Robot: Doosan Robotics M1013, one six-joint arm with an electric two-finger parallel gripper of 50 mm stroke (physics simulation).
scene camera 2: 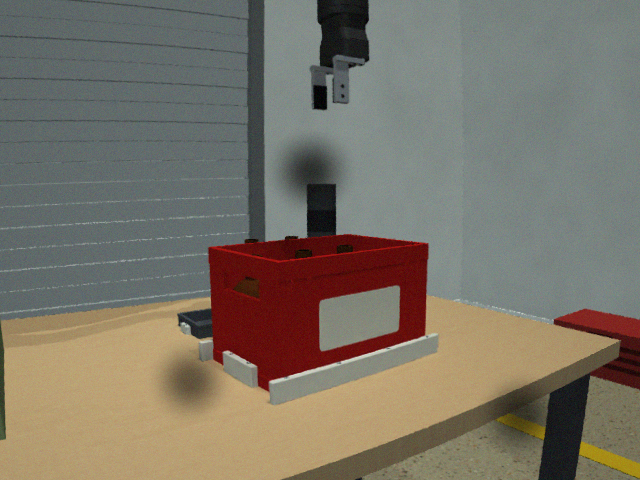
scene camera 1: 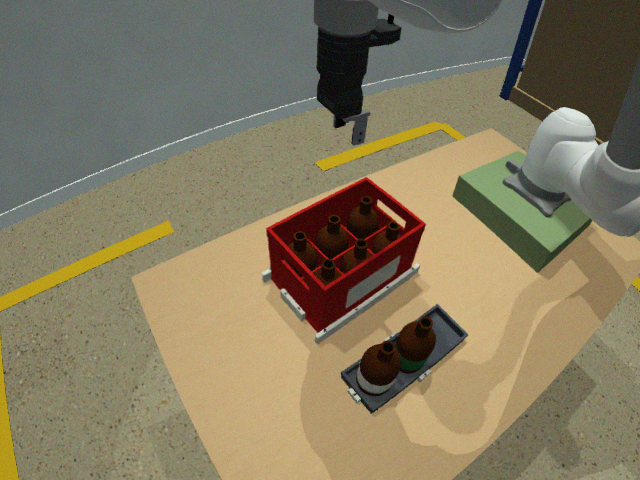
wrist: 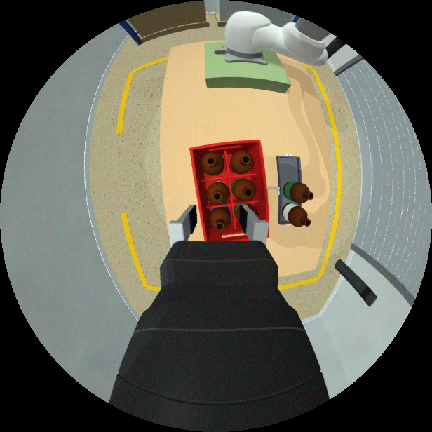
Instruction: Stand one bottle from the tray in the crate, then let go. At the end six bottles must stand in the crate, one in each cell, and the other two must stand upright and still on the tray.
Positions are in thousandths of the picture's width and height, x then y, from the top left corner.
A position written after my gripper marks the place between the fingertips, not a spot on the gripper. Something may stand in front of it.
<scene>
my gripper: scene camera 2 515, 222; scene camera 1 545, 280; wrist 503, 494
red crate: scene camera 2 487, 651; scene camera 1 505, 636; wrist 469, 418
dark tray: scene camera 2 313, 670; scene camera 1 702, 697; wrist 668, 388
</scene>
